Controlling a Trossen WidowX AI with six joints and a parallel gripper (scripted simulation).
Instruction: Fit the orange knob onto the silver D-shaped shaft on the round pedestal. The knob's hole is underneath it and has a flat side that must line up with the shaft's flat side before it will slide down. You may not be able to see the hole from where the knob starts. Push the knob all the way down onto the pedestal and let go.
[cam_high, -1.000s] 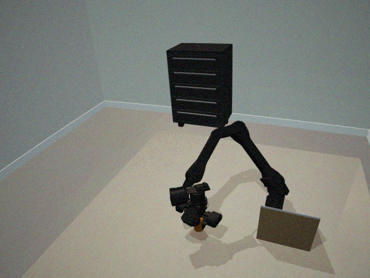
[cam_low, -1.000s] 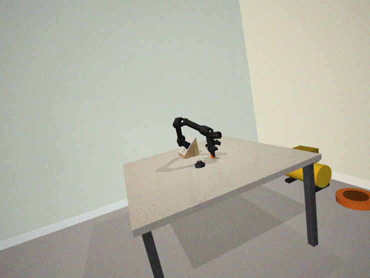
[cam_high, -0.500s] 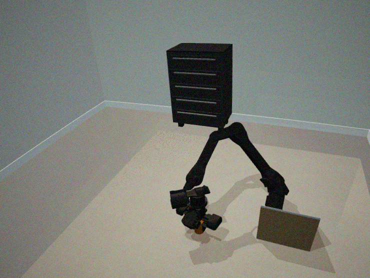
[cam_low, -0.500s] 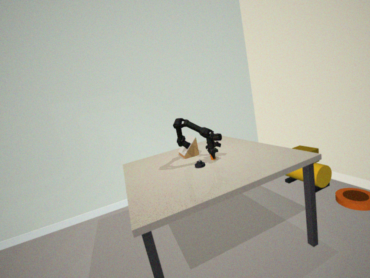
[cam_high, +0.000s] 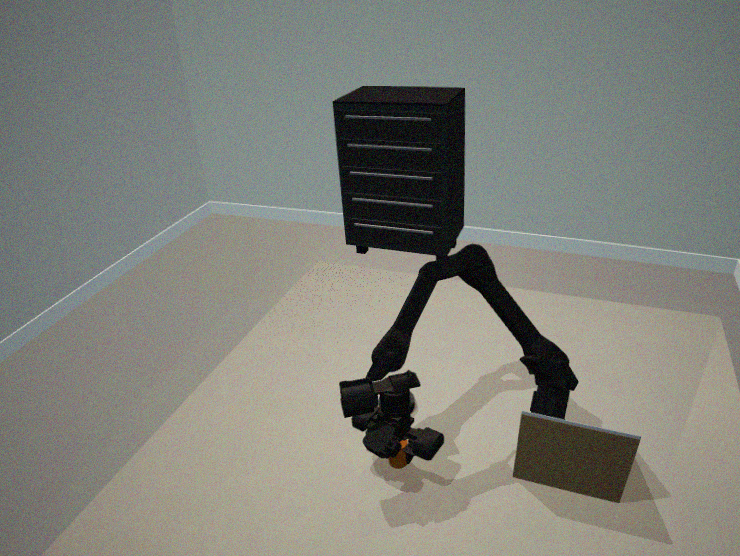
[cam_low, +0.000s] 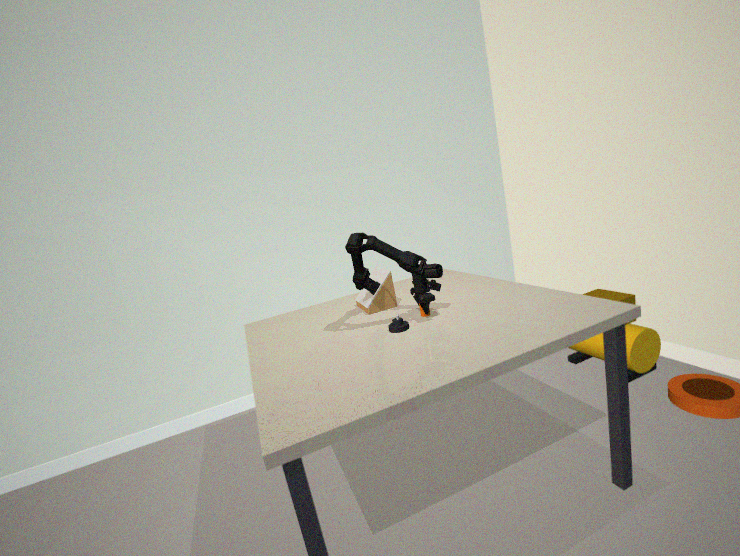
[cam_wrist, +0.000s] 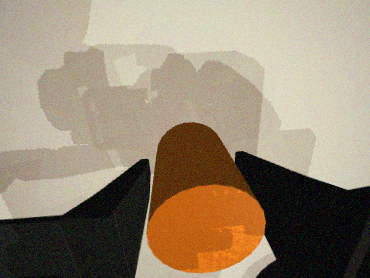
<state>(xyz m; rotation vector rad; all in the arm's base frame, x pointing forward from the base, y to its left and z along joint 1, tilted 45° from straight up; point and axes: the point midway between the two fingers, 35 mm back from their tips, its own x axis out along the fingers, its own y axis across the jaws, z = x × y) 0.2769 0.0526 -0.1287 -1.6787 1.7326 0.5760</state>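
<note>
Right now the orange knob is 30 mm above my gripper tip. From my gripper tip the other things lie so: dark round pedestal: 150 mm to the right, 70 mm ahead, 20 mm above.
</note>
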